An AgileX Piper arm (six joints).
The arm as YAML. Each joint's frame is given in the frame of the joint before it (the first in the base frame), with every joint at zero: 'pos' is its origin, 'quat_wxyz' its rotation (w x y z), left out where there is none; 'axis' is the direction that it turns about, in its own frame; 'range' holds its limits. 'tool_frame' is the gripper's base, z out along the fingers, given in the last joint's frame.
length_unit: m
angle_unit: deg
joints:
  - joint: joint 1
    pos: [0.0, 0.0, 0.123]
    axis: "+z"
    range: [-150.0, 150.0]
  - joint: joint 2
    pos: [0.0, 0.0, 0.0]
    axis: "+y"
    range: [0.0, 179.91]
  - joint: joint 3
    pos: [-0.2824, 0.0, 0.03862]
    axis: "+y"
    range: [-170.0, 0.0]
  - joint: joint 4
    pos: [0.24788, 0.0, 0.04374]
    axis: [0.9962, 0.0, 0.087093]
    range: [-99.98, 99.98]
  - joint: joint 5
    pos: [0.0, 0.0, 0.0]
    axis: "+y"
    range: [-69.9, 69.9]
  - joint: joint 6
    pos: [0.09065, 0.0, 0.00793]
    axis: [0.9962, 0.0, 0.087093]
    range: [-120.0, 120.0]
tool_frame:
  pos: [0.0, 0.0, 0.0]
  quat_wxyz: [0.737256, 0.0, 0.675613, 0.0]
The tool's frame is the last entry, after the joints.
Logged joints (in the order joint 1, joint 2, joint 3, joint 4, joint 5, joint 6), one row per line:
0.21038 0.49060 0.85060 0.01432 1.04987 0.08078
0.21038 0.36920 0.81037 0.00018 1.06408 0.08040
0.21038 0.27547 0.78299 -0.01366 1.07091 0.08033
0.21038 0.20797 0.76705 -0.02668 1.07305 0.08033
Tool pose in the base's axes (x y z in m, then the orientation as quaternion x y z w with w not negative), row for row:
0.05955 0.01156 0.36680 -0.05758 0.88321 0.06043 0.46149
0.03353 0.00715 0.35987 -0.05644 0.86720 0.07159 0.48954
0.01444 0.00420 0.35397 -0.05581 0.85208 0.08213 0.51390
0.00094 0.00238 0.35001 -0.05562 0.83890 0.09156 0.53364
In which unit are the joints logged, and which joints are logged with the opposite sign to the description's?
The joints are logged in radians. Opposite sign: joint 3, joint 4.
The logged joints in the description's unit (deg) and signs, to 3 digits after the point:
12.054 28.109 -48.736 -0.820 60.153 4.628
12.054 21.154 -46.431 -0.010 60.967 4.607
12.054 15.783 -44.862 0.783 61.359 4.603
12.054 11.916 -43.949 1.529 61.481 4.603

